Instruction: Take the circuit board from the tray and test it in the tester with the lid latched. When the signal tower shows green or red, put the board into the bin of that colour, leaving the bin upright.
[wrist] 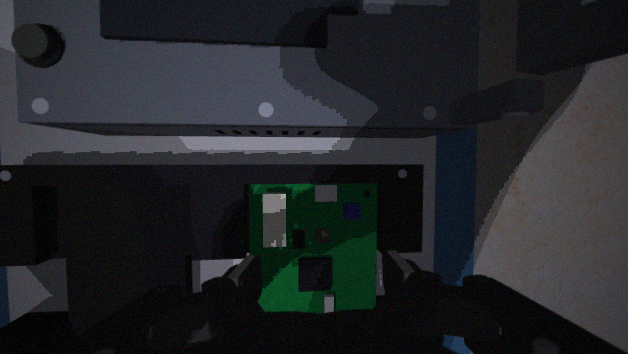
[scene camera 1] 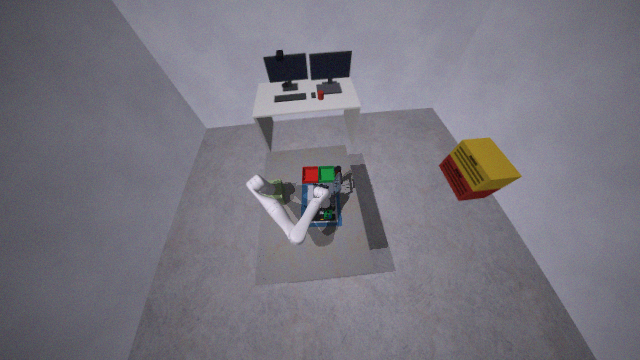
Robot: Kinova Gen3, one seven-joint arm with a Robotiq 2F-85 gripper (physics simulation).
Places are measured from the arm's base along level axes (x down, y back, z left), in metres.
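Pixels of known places: gripper, fingertip midpoint: (wrist: 321, 270) (scene camera 1: 328, 211); arm's base at its link origin: (scene camera 1: 269, 189).
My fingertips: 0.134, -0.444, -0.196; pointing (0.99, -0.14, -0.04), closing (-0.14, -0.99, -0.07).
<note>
Ahead of a thing's pixels: the offset from my fingertips to its top centre, as dx, dy, dz. "*": to the spot under its first point.
The green circuit board {-0.004, +0.004, -0.007} (scene camera 1: 328, 215) (wrist: 350, 255) lies flat at the black tray {* -0.004, -0.047, +0.025} (wrist: 402, 215), low in the wrist view. My gripper (wrist: 321, 270) is open, with one finger beside the board's left edge and one beside its right edge. In scene camera 1 the fingers are too small to make out under the white arm. The grey tester {* -0.036, +0.052, +0.095} (wrist: 175, 85) fills the top of the wrist view, beyond the tray; its lid's state cannot be told. The red bin {-0.023, +0.109, +0.376} (scene camera 1: 310, 174) and the green bin {-0.023, -0.040, +0.360} (scene camera 1: 326, 174) stand upright side by side behind the tester. No lit signal can be made out.
A dark round knob {* -0.041, +0.098, +0.113} (wrist: 30, 41) stands on the tester's left part, and a dark lever {* -0.072, -0.059, +0.073} (wrist: 515, 97) juts out at its right. Small dark equipment {* -0.217, -0.115, +0.220} (scene camera 1: 338, 172) stands right of the green bin. A white desk (scene camera 1: 265, 107) with monitors is at the back. A yellow-and-red box (scene camera 1: 487, 162) is far right.
</note>
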